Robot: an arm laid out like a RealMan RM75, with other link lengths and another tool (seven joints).
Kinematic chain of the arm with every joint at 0, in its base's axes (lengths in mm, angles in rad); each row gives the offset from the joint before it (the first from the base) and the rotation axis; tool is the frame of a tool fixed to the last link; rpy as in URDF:
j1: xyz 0 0 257.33 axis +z
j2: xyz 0 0 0 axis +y
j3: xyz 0 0 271.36 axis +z
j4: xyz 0 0 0 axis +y
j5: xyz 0 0 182.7 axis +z
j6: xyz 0 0 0 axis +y
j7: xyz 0 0 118.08 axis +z
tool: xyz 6 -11 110 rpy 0 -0.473 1.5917
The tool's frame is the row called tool.
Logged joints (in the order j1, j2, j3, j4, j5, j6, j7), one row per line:
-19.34 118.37 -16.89 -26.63 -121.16 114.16 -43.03
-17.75 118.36 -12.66 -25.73 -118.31 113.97 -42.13
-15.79 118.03 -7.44 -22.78 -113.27 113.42 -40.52
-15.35 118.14 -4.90 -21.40 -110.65 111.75 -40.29
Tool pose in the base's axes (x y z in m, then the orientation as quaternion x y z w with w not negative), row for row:
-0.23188 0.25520 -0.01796 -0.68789 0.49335 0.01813 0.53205
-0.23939 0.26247 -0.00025 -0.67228 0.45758 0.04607 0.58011
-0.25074 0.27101 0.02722 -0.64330 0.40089 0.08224 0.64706
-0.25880 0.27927 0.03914 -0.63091 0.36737 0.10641 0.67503
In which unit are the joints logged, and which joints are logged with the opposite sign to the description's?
The joints are logged in degrees. Opposite sign: j2, j3, j4, j5.
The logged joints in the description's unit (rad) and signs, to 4 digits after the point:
-0.3375 -2.0659 0.2948 0.4648 2.1146 1.9925 -0.7510
-0.3098 -2.0658 0.2210 0.4491 2.0649 1.9892 -0.7353
-0.2756 -2.0600 0.1299 0.3976 1.9769 1.9796 -0.7072
-0.2679 -2.0619 0.0855 0.3735 1.9312 1.9504 -0.7032

